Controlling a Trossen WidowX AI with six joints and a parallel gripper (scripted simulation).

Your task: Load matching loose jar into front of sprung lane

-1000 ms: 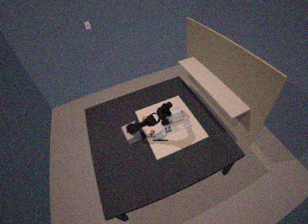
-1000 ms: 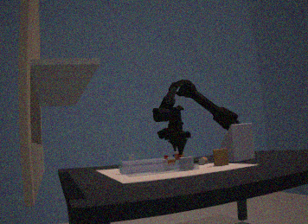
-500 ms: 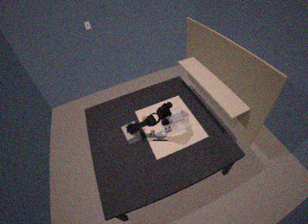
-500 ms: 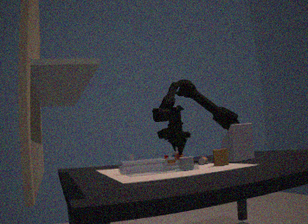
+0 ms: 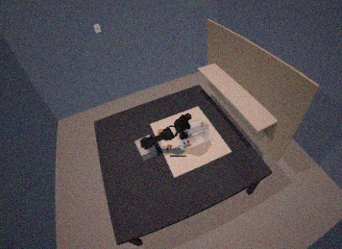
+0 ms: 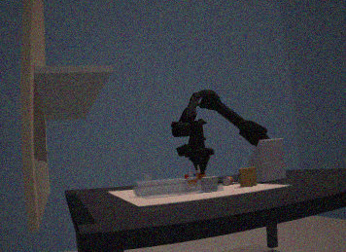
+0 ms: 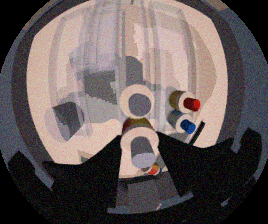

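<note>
Now: gripper tip 150 mm short of the clear lane, 40 mm above it and 30 mm to the right of it. Round my gripper tip: tan shelf wall: 610 mm ahead, 340 mm above, 70 mm to the left.
</note>
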